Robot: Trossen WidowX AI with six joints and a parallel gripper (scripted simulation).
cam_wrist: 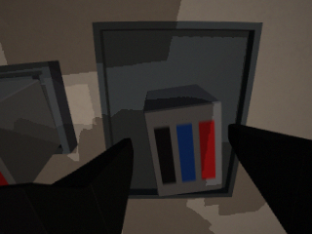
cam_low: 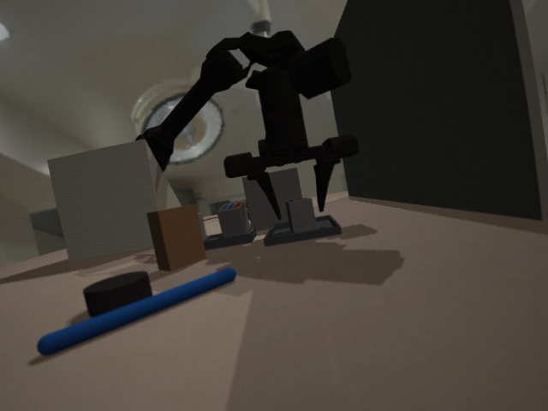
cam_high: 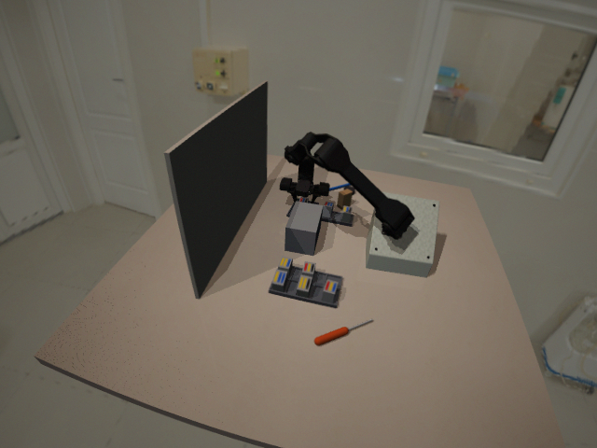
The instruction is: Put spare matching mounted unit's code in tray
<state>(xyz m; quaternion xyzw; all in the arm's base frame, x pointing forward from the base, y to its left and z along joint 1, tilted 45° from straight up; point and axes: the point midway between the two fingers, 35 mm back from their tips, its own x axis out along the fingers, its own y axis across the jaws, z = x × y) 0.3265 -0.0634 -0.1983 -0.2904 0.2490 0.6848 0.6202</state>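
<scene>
The grey spare block is 20 mm above my gripper tip. The rest, counted from my gripper tip: mounted unit (40 mm behind, 180 mm to the left, 30 mm above); then brown box (150 mm behind, 80 mm to the right, 10 mm above); then dark shallow tray (20 mm below).
</scene>
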